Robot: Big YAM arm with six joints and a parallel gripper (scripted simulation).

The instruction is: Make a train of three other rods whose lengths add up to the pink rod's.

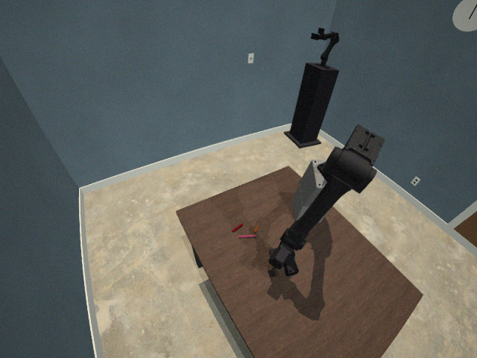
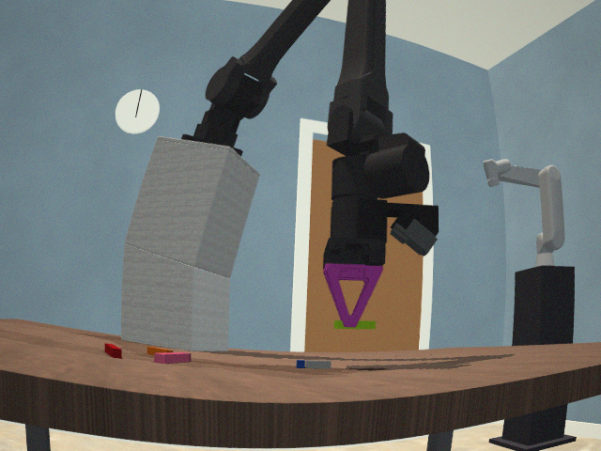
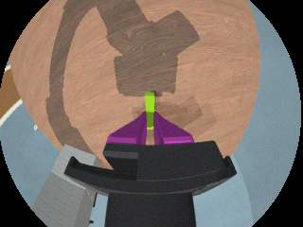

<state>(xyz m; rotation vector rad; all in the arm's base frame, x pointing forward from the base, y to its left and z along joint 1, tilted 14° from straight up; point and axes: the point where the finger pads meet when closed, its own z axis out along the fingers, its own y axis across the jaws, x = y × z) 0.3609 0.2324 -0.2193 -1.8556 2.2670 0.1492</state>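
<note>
The grey rod is 4 cm to the right of my hand and 6 cm below it. Round my hand: lime rod: 1 cm to the left, 1 cm below; then blue rod: 1 cm behind, 6 cm to the right, 6 cm below; then pink rod: 6 cm ahead, 21 cm to the right, 6 cm below.
</note>
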